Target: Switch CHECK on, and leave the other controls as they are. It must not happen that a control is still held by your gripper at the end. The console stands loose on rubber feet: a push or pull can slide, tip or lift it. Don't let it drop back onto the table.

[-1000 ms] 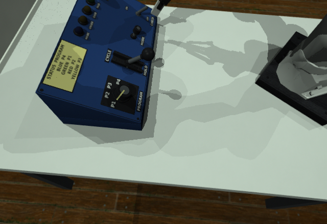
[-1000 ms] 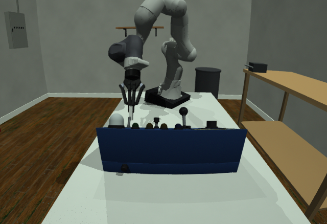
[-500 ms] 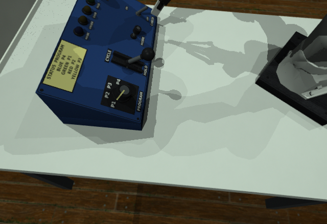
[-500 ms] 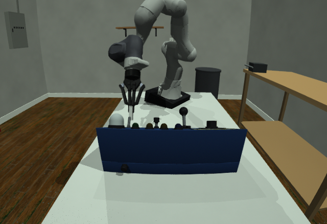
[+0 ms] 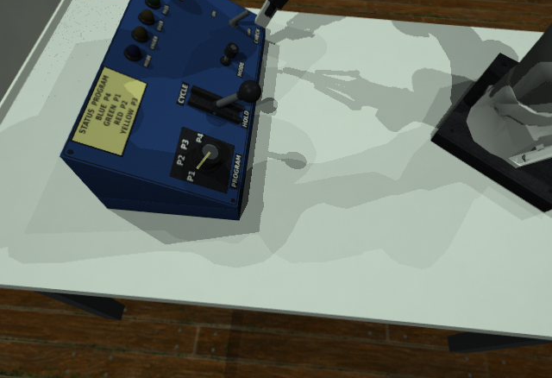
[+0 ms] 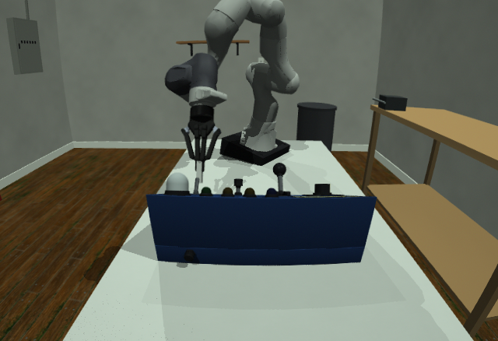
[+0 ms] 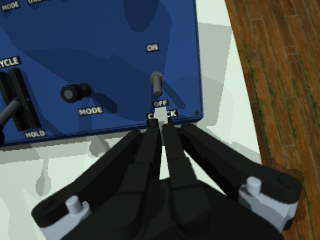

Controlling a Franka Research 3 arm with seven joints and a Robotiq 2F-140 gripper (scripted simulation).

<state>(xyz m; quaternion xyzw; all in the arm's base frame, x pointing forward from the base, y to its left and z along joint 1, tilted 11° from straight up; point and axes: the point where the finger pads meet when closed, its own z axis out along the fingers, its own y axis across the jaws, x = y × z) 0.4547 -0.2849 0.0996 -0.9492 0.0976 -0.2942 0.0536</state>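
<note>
The check toggle is 6 cm ahead of my hand, 2 cm below it and 1 cm to the right of it. From my hand the other things lie so: blue console (17 cm to the left, 13 cm ahead, 4 cm below); hold lever (23 cm to the left, 8 cm ahead, 1 cm below); mode knob (11 cm to the left, 8 cm ahead, 1 cm below).
</note>
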